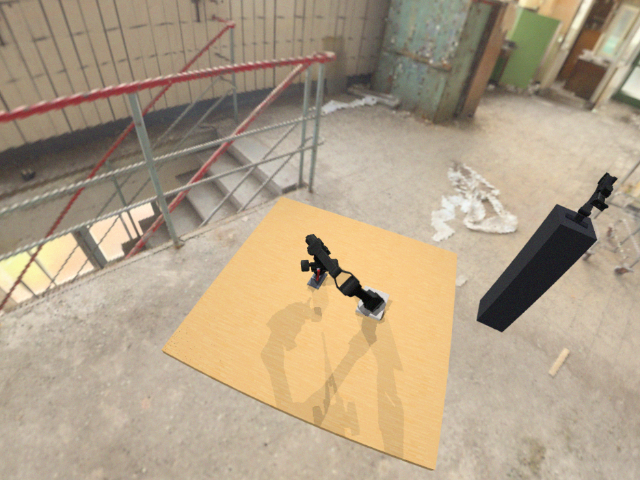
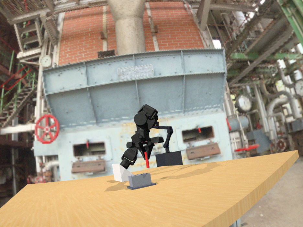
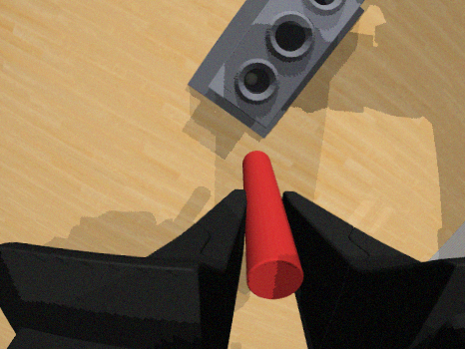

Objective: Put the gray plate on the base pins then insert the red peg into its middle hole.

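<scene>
Right now the gray plate is 8 cm below my gripper tip, 6 cm to the right of it and 2 cm ahead of it. Round my gripper tip: red peg right at my gripper tip; dark flat base 11 cm below, 6 cm to the right, 2 cm ahead.
</scene>
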